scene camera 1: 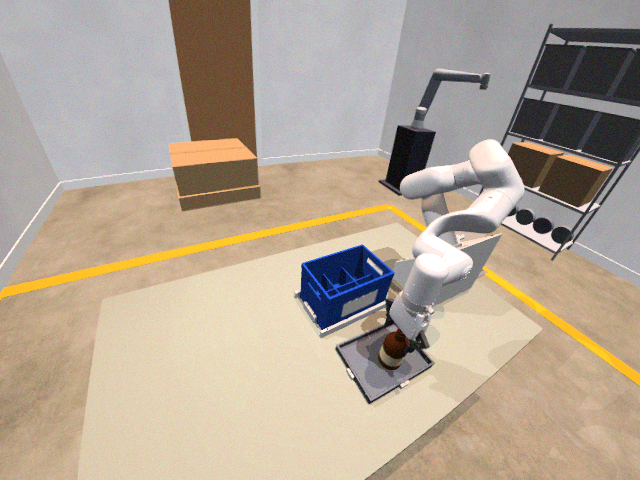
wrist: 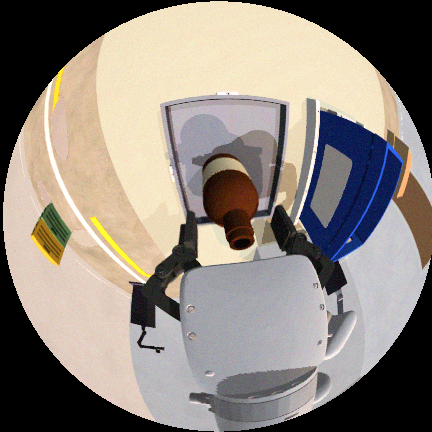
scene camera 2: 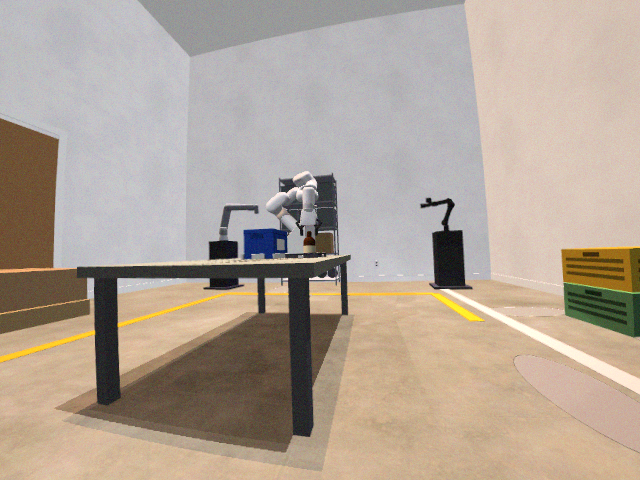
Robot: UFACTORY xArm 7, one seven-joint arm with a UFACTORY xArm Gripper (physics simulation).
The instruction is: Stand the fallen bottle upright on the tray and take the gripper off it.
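Frame: origin at the arm's base, x ahead, y left, z up, level; centimetres.
Seen in the pictures: gripper, fingertip midpoint: (scene camera 1: 397, 337) (wrist: 235, 217) (scene camera 2: 308, 235); arm's base, origin of the base link: (scene camera 2: 298, 230).
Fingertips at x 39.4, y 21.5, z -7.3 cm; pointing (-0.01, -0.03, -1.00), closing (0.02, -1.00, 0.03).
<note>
Pixels of each thing's top centre, then the offset from my fingertips to it. Level surfaces: height alone.
- brown bottle, middle of its top: (wrist: 241, 243) (scene camera 1: 402, 330) (scene camera 2: 309, 231) dx -1.0, dy -0.2, dz +2.7 cm
- grey tray, middle of its top: (wrist: 231, 169) (scene camera 1: 385, 354) (scene camera 2: 307, 253) dx +0.3, dy -1.4, dz -10.7 cm
- blue crate, middle of its top: (wrist: 375, 214) (scene camera 1: 348, 267) (scene camera 2: 266, 231) dx +1.7, dy -27.8, dz +4.2 cm
- mat, its level: dz -13.3 cm
The brown bottle (scene camera 1: 392, 352) (scene camera 2: 309, 241) (wrist: 231, 192) with a cream label stands upright on the grey tray (scene camera 1: 360, 357) (scene camera 2: 292, 254) (wrist: 260, 112), its neck pointing up. My gripper (scene camera 1: 406, 333) (scene camera 2: 309, 228) (wrist: 235, 217) is wide open over the bottle. In the wrist view one finger is on each side of the neck, with a visible gap on both sides, and nothing is held. In scene camera 1 the gripper partly hides the bottle's top.
A blue crate (scene camera 1: 319, 305) (scene camera 2: 258, 242) (wrist: 361, 160) with compartments stands beside the tray on a low white-edged base. A pale upright panel (scene camera 1: 473, 268) stands behind the arm's wrist. The mat (scene camera 1: 217, 361) lies under the tray and the crate's base.
</note>
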